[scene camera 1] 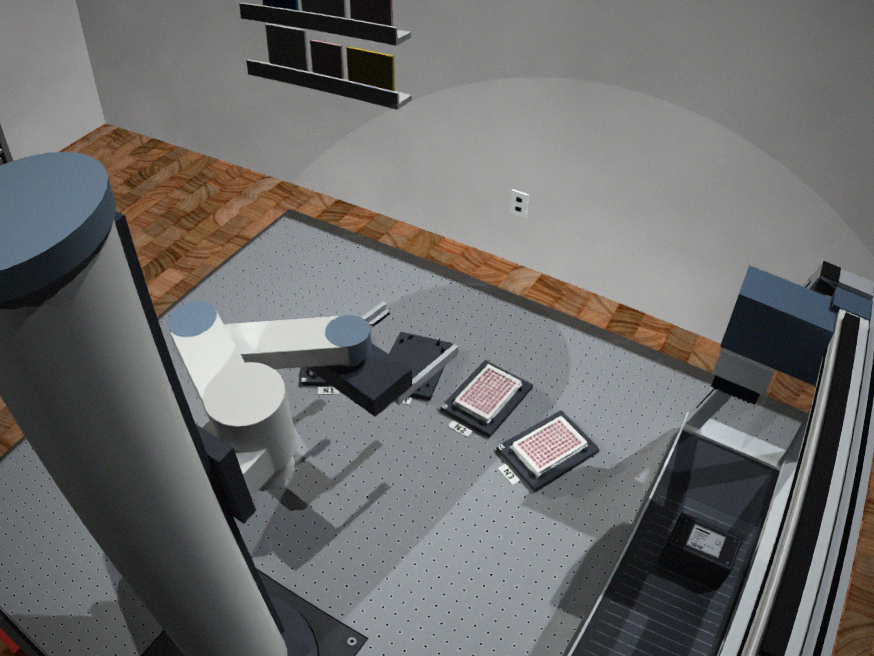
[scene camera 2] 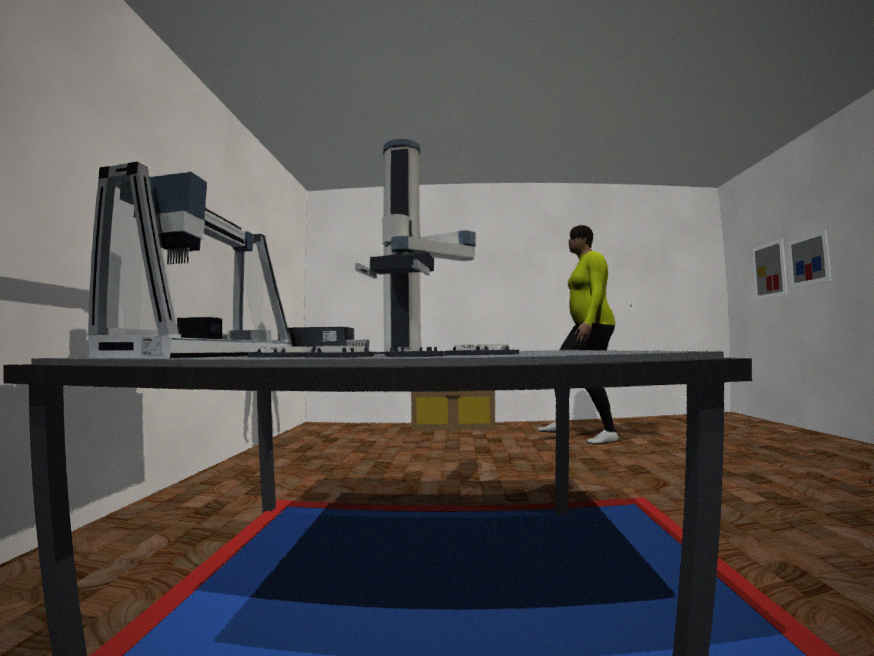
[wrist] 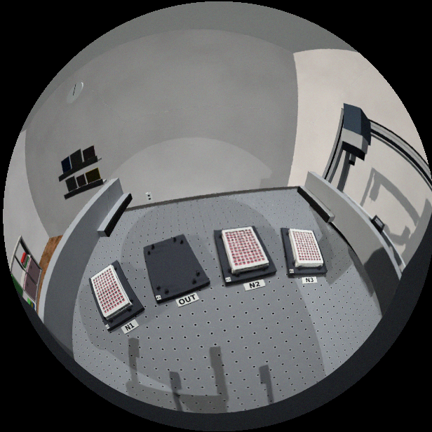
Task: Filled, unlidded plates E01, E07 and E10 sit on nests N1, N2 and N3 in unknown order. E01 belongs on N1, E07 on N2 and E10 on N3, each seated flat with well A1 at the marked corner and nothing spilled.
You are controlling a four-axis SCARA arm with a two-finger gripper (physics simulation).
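Places are measured from the arm's base along level axes (x ahead, y left, z up), in centimetres.
Pixels of known places: gripper, fingertip midpoint: (scene camera 1: 419, 327) (scene camera 2: 385, 264).
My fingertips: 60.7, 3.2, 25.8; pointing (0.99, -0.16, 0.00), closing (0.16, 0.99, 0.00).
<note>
For each thing: its top centre in the pictures, then the offset to it from my fingertips, as dx, dy, dz. "spot": a spot on its surface instead.
- second plate at its top centre: (scene camera 1: 488, 390) (scene camera 2: 341, 346) +10.7, -9.3, -21.9
- third plate at its top centre: (scene camera 1: 550, 443) (scene camera 2: 286, 346) +5.0, -26.1, -21.9
- dark OUT nest at its top centre: (scene camera 1: 414, 359) (scene camera 2: 412, 347) +10.8, +8.2, -22.3
- blue head at a spot on its surface: (scene camera 1: 780, 324) spot: +9.2, -57.4, +21.9
- black box at a spot on its surface: (scene camera 1: 698, 550) spot: -10.0, -60.1, -12.6
In the wrist view a filled plate with red wells (wrist: 111, 292) sits on nest N1 (wrist: 132, 297). A second plate (wrist: 245, 249) (scene camera 1: 488, 391) sits on nest N2, and a third plate (wrist: 306, 248) (scene camera 1: 549, 444) on nest N3. All three look flat. No plate identity is readable. The dark OUT nest (wrist: 175, 267) (scene camera 1: 422, 347) between N1 and N2 holds no plate. My gripper (scene camera 1: 420, 327) (scene camera 2: 393, 269) (wrist: 217, 178) is open and empty, high above the nests. In scene camera 1 its body hides the plate on N1 and part of the OUT nest.
A gantry machine (scene camera 2: 144, 247) with a blue head (scene camera 1: 780, 324) (wrist: 355, 125) stands beside N3. A black box (scene camera 1: 698, 550) is on its deck. The arm's column (scene camera 1: 141, 423) (scene camera 2: 391, 180) rises from the table. A person (scene camera 2: 589, 289) in yellow is behind the table.
</note>
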